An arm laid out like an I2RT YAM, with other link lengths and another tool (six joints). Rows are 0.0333 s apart.
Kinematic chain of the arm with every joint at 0, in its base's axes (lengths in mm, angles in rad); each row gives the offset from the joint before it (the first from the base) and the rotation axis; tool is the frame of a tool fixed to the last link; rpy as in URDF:
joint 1: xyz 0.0 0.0 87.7 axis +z
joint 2: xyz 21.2 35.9 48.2 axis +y
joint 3: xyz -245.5 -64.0 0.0 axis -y
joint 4: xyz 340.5 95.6 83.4 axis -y
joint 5: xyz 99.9 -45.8 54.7 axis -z
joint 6: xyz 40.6 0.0 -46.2 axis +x
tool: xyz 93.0 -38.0 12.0 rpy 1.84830 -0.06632 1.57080
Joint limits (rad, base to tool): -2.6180..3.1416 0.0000..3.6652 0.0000..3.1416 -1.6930..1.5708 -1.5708..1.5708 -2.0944..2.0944
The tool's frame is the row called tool.
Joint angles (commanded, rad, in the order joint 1, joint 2, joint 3, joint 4, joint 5, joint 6), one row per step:
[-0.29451 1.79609 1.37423 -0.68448 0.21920 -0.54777]
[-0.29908 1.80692 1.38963 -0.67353 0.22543 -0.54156]
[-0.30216 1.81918 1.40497 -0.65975 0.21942 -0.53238]
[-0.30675 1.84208 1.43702 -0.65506 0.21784 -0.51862]
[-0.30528 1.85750 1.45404 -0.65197 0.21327 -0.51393]
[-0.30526 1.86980 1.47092 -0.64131 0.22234 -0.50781]
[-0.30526 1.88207 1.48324 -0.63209 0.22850 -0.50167]
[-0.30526 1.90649 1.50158 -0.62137 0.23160 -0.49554]
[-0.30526 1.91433 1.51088 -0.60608 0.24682 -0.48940]
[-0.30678 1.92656 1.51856 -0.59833 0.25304 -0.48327]
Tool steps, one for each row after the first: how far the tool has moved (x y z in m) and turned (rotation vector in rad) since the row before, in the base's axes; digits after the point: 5 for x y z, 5 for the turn. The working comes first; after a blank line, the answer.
Tool pose at each row, in the base's axes (x y z in m, rotation vector in rad; the steps are taken from these numbers as rounded here):
[0.52241 -0.19286 0.12831 1.89904 2.05646 -0.31487]
[0.52639 -0.19775 0.13166 1.90502 2.03121 -0.30981]
[0.53171 -0.20071 0.13399 1.91114 2.01238 -0.28743]
[0.53846 -0.20579 0.13749 1.92478 1.98780 -0.27047]
[0.54324 -0.20595 0.13742 1.92593 1.98502 -0.25915]
[0.54801 -0.20881 0.14072 1.92659 1.96228 -0.25627]
[0.55168 -0.21095 0.14144 1.92951 1.94605 -0.25392]
[0.55713 -0.21325 0.13821 1.93407 1.93546 -0.25113]
[0.56044 -0.21644 0.14127 1.93443 1.90711 -0.25382]
[0.56243 -0.21900 0.13941 1.94119 1.89392 -0.25587]

[0.00398 -0.00489 0.00335 -0.00761 -0.01533 -0.01280]
[0.00532 -0.00296 0.00233 0.00348 -0.02085 -0.00817]
[0.00675 -0.00508 0.00350 0.00247 -0.01841 -0.01559]
[0.00478 -0.00016 -0.00007 0.00422 -0.00731 -0.00028]
[0.00477 -0.00286 0.00330 -0.00963 -0.01433 -0.00968]
[0.00367 -0.00214 0.00072 -0.00534 -0.00947 -0.00829]
[0.00545 -0.00230 -0.00323 -0.00141 -0.00589 -0.00671]
[0.00331 -0.00319 0.00306 -0.01484 -0.01441 -0.01307]
[0.00199 -0.00256 -0.00186 -0.00341 -0.00387 -0.00987]

